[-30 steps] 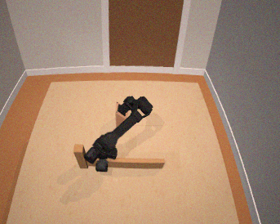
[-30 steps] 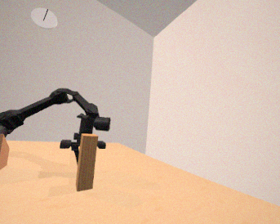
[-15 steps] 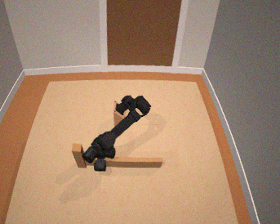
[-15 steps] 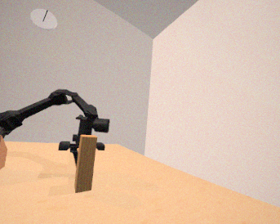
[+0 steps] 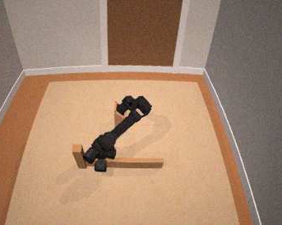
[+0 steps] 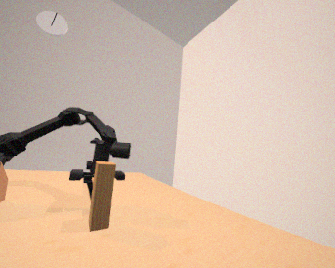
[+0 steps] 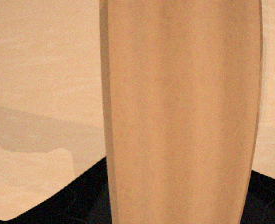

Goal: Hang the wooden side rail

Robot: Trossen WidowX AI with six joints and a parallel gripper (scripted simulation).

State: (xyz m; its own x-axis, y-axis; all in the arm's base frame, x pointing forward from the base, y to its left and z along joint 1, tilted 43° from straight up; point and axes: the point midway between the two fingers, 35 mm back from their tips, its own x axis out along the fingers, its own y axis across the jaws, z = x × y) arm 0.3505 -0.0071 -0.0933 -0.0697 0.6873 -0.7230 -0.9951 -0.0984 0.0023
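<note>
Now: the headboard post 120 mm to the right of my gripper tip, 50 mm above it and 10 mm ahead of it.
</note>
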